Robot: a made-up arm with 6 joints. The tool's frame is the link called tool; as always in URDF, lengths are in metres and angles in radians. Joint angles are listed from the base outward. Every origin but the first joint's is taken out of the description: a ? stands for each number. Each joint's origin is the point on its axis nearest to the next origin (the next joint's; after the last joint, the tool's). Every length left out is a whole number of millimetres.
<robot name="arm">
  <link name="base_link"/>
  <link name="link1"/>
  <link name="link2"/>
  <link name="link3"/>
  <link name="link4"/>
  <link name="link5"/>
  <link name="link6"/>
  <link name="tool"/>
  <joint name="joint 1" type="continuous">
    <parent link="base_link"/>
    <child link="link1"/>
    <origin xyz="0.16 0.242 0.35" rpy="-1.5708 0 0"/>
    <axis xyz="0 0 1"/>
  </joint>
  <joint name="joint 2" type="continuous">
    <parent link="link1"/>
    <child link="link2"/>
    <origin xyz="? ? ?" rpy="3.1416 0 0"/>
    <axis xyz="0 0 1"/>
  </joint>
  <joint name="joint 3" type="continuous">
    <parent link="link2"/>
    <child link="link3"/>
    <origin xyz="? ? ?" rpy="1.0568 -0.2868 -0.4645"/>
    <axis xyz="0 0 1"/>
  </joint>
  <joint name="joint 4" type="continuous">
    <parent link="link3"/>
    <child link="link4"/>
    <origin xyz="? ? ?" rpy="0 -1.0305 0"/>
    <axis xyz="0 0 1"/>
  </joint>
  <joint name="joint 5" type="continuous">
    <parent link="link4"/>
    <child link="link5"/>
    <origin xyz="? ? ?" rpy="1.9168 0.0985 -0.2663"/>
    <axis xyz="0 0 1"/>
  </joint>
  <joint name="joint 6" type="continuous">
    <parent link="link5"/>
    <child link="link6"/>
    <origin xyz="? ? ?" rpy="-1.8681 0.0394 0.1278"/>
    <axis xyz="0 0 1"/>
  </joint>
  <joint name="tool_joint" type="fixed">
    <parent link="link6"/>
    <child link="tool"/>
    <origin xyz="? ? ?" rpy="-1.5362 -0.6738 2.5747"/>
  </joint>
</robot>
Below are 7 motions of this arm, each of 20 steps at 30 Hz.
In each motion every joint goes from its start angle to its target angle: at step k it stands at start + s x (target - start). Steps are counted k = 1, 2, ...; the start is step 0. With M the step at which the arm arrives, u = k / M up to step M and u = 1 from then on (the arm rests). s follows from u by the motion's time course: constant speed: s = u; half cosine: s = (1 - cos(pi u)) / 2; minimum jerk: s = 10 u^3 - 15 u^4 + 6 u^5.
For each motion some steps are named. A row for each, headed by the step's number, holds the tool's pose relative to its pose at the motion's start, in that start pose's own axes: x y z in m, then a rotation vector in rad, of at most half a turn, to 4 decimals.
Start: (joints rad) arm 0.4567 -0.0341 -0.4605 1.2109 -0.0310 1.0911
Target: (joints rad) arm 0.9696 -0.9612 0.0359 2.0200 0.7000 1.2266
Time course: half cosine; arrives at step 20
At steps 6, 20:
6: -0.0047 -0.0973 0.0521 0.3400 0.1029 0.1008
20: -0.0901 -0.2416 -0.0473 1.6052 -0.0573 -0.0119

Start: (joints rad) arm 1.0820 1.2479 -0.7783 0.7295 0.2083 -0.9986
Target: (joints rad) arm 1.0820 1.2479 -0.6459 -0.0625 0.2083 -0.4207
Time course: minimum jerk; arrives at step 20
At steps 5, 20:
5: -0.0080 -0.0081 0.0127 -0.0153 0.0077 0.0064
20: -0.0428 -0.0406 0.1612 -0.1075 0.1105 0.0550

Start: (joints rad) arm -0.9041 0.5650 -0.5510 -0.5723 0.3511 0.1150
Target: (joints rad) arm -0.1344 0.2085 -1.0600 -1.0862 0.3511 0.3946
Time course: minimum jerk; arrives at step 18
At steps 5, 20:
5: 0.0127 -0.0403 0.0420 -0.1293 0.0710 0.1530
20: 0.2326 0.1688 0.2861 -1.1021 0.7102 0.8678

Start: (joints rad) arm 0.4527 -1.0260 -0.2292 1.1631 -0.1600 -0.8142
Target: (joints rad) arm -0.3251 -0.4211 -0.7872 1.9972 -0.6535 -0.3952
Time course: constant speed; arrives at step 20
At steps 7, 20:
7: 0.0495 0.1797 -0.0375 0.5418 -0.3012 -0.4095
20: 0.3542 0.3428 0.0529 1.3507 -1.3604 -1.0449

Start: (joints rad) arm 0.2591 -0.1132 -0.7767 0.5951 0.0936 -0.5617
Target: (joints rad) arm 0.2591 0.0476 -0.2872 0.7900 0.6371 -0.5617
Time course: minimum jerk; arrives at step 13
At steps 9, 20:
9: 0.0667 0.1228 -0.2620 -0.3674 -0.4829 -0.2671
20: 0.0966 0.1424 -0.3054 -0.4658 -0.5594 -0.3424

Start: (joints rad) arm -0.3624 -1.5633 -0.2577 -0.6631 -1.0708 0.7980
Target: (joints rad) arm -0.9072 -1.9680 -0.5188 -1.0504 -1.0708 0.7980
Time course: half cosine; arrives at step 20
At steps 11, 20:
11: 0.0172 -0.0357 0.0378 -0.2604 0.1189 0.1083
20: 0.0199 -0.0576 0.0637 -0.4364 0.2092 0.2023

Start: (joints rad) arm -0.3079 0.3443 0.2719 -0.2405 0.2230 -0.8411
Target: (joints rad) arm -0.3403 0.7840 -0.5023 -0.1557 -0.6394 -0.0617
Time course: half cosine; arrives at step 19
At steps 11, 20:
11: 0.0089 -0.1269 0.1279 0.7888 0.1063 0.0443
20: 0.0570 -0.1918 0.2213 1.2198 0.2516 -0.1252

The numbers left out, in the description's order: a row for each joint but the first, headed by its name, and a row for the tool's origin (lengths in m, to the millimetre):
joint 2: -0.02 -0.22 0
joint 3: 0.032 0.093 0
joint 4: 0.122 -0.111 0
joint 5: -0.014 -0.221 0
joint 6: 0.129 -0.203 0
tool: 0.148 -0.118 0

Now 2 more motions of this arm.
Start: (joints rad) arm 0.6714 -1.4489 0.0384 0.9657 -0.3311 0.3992
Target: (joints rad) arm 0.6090 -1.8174 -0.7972 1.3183 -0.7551 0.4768
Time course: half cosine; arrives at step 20
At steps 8, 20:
8: 0.0973 0.0727 0.1043 0.1699 0.2115 -0.2754
20: 0.3880 0.1786 0.2080 0.2481 0.6042 -0.8684

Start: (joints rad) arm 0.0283 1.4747 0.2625 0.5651 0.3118 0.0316
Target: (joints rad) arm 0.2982 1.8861 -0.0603 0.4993 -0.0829 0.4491
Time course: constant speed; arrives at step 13
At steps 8, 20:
8: 0.0185 0.0473 0.0768 0.3053 -0.0118 -0.2423
20: 0.0492 0.0776 0.1253 0.4507 -0.0350 -0.4328

